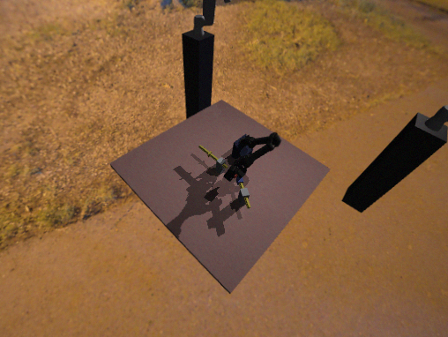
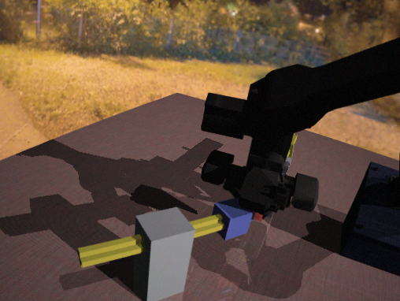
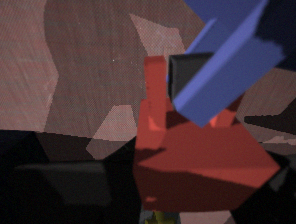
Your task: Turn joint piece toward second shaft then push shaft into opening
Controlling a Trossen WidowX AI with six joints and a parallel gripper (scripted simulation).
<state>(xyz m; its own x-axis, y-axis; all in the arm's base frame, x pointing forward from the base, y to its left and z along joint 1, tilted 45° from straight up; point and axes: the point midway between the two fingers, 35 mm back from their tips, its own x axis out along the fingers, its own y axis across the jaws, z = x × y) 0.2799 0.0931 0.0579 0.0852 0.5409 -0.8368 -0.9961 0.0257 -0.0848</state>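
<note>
Right now my gripper tip is 4 cm below the red joint piece and 3 cm to the right of it.
</note>
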